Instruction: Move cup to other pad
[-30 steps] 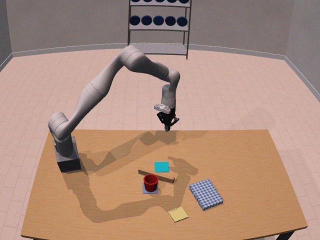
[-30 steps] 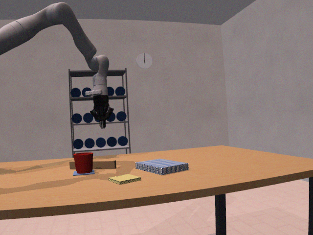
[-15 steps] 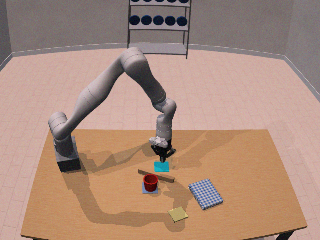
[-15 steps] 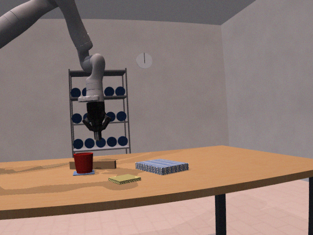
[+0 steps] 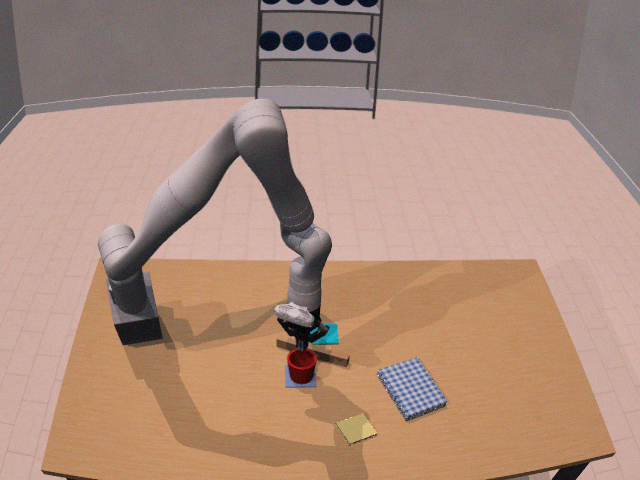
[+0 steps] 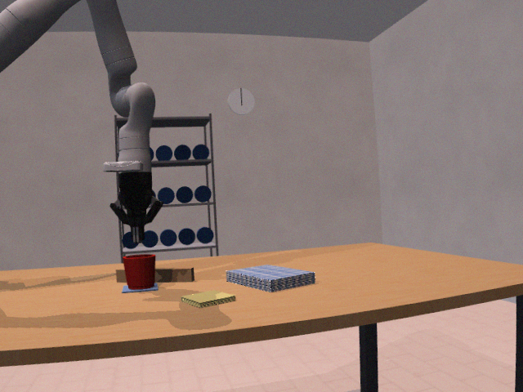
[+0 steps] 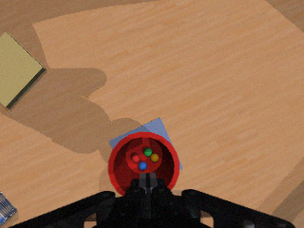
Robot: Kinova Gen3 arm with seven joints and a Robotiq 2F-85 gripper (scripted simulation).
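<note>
Now: hand 1 cm to the left of the red cup and 10 cm above it. From my hand the other things lie so: wooden rail 2 cm ahead, 8 cm to the left, 12 cm below; flat yellow block 15 cm ahead, 18 cm to the right, 12 cm below; cyan pad 5 cm ahead, 16 cm to the left, 13 cm below.
</note>
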